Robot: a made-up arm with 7 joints. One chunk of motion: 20 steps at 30 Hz.
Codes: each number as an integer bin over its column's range. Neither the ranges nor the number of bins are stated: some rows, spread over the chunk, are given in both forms.
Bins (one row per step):
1: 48 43 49 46 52 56 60
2: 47 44 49 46 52 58 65
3: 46 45 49 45 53 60 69
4: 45 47 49 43 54 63 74
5: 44 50 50 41 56 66 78
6: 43 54 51 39 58 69 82
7: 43 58 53 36 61 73 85
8: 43 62 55 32 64 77 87
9: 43 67 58 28 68 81 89
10: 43 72 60 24 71 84 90
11: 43 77 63 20 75 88 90
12: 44 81 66 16 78 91 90
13: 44 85 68 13 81 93 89
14: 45 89 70 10 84 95 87
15: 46 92 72 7 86 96 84
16: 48 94 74 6 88 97 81
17: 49 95 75 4 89 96 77
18: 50 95 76 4 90 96 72
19: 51 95 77 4 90 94 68
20: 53 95 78 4 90 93 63
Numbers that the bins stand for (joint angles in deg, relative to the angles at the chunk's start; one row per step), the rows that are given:
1: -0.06 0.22 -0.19 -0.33 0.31 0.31 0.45
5: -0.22 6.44 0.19 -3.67 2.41 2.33 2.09
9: -0.26 21.56 3.26 -12.33 8.72 5.36 3.09
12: -0.22 34.00 6.33 -20.33 13.97 7.38 3.18
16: -0.06 45.56 9.40 -27.00 19.22 8.60 2.36
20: 0.14 46.44 10.94 -28.33 20.27 7.79 0.73
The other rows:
2: -0.10 1.11 -0.19 -0.33 0.31 0.72 0.91
3: -0.14 2.00 -0.19 -1.00 0.84 1.12 1.27
4: -0.18 3.78 -0.19 -2.33 1.36 1.73 1.73
6: -0.26 10.00 0.58 -5.00 3.46 2.94 2.45
7: -0.26 13.56 1.34 -7.00 5.04 3.75 2.73
8: -0.26 17.11 2.11 -9.67 6.62 4.56 2.91
10: -0.26 26.00 4.03 -15.00 10.29 5.97 3.18
11: -0.26 30.44 5.18 -17.67 12.39 6.78 3.18
13: -0.22 37.56 7.10 -22.33 15.55 7.79 3.09
14: -0.18 41.11 7.87 -24.33 17.12 8.19 2.91
15: -0.14 43.78 8.64 -26.33 18.17 8.39 2.64
17: -0.02 46.44 9.79 -28.33 19.75 8.39 2.00
18: 0.02 46.44 10.17 -28.33 20.27 8.39 1.55
19: 0.06 46.44 10.56 -28.33 20.27 7.99 1.18

